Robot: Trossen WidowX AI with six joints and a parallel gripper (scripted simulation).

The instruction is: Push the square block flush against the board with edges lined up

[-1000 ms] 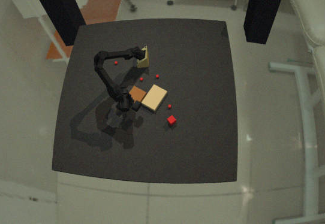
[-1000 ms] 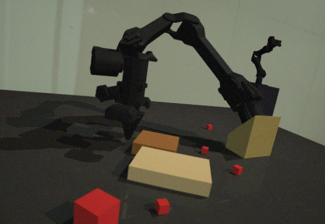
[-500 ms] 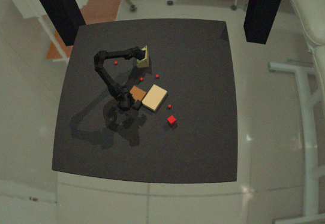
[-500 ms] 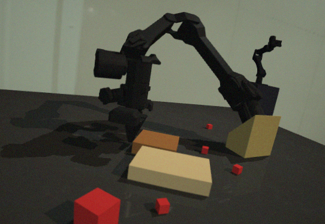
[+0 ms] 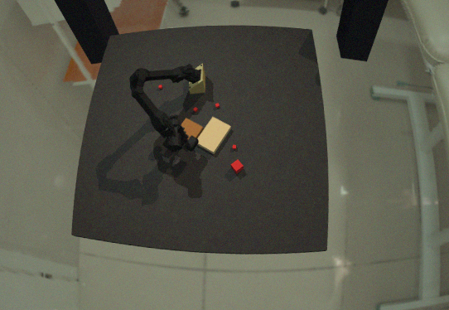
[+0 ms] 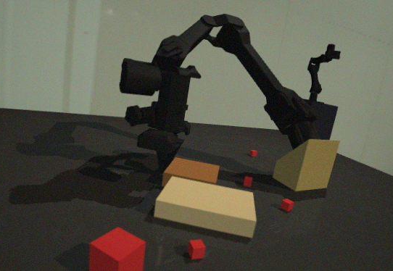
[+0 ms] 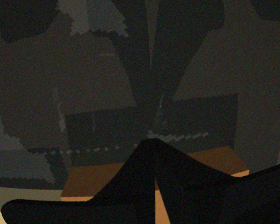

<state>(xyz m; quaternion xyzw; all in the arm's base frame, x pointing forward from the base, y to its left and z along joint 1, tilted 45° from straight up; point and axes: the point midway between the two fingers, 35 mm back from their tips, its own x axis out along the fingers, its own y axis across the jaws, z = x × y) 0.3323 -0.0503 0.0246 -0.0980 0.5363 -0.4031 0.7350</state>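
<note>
The square brown block lies 6 cm behind my gripper tip, 3 cm to the left of it and 1 cm above it. The rest, counted from my gripper tip: red cube (11 cm ahead, 27 cm to the left, 1 cm above); cream board (4 cm behind, 15 cm to the left, 1 cm above).
</note>
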